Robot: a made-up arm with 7 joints.
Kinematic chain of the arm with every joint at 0, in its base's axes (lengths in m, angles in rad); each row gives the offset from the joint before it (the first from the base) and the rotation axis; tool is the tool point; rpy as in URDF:
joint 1: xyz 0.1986 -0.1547 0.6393 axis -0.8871 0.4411 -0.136
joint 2: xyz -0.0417 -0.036 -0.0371 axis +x
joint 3: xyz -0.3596 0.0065 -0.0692 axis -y
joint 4: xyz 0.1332 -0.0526 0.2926 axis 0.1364 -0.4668 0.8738
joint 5: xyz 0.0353 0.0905 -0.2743 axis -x
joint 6: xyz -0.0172 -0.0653 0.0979 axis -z
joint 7: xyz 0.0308 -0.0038 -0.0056 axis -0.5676 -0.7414 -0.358
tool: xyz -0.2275 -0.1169 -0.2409 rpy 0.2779 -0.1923 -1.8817
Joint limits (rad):
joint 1: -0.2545..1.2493
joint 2: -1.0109..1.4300
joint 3: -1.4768..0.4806
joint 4: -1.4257..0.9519
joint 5: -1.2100..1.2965
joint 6: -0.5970..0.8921
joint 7: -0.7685..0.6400
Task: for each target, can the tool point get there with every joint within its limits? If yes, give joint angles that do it. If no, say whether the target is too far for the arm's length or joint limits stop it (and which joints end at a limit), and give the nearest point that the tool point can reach.
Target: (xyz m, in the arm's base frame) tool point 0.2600 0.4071 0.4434
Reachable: no: joint limits stop it (at a limit: joint 1, joint 4, joint 6, joint 7) | nearest point 0.0929 0.2118 0.4758 | short by 0.259 m
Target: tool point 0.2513 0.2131 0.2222
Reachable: no: joint limits stop it (at a limit: joint 1, joint 4, joint 6, joint 7) | nearest point 0.1211 0.1089 0.3047 | short by 0.186 m
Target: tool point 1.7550 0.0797 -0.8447
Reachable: no: too far | nearest point 0.1781 -0.1314 0.2321 | short by 1.921 m
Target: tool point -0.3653 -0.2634 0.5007
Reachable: yes | joints 0.4299 -0.2312 -0.0225 -0.3972 -0.5498 0.1262 0.1309
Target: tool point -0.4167 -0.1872 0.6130
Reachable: yes | joints 0.3646 -0.7548 -0.4575 -0.8290 -0.1605 0.5558 0.5283
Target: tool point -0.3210 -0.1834 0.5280
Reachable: yes | joints 0.3292 -0.0905 0.1078 0.3235 -0.8655 0.5967 -0.5394
